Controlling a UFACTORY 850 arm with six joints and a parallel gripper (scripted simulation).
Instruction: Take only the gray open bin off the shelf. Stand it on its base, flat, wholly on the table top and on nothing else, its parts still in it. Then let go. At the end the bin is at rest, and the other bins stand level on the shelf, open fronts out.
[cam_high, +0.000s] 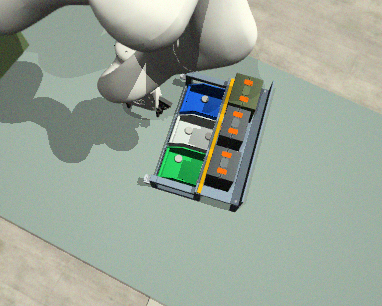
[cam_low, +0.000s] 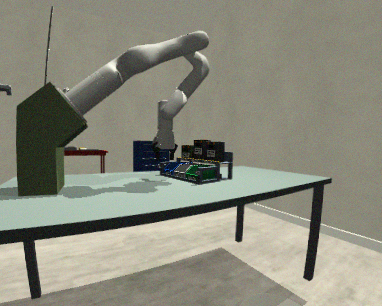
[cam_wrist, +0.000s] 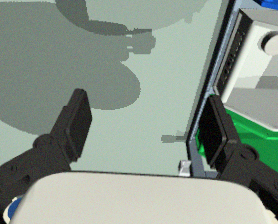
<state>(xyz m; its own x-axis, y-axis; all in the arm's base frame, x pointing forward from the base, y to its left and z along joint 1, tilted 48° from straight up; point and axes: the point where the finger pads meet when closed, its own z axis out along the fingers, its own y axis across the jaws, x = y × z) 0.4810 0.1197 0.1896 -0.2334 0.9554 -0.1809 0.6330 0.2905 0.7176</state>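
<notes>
The gray open bin is 170 mm ahead of my hand, 80 mm below it and 60 mm to the left of it. The rest, counted from my hand: yellow rail 210 mm ahead, 80 mm to the left, 20 mm below; then blue bin 160 mm to the left, 130 mm ahead, 80 mm below; then green bin 210 mm ahead, 80 mm below, 50 mm to the right.
</notes>
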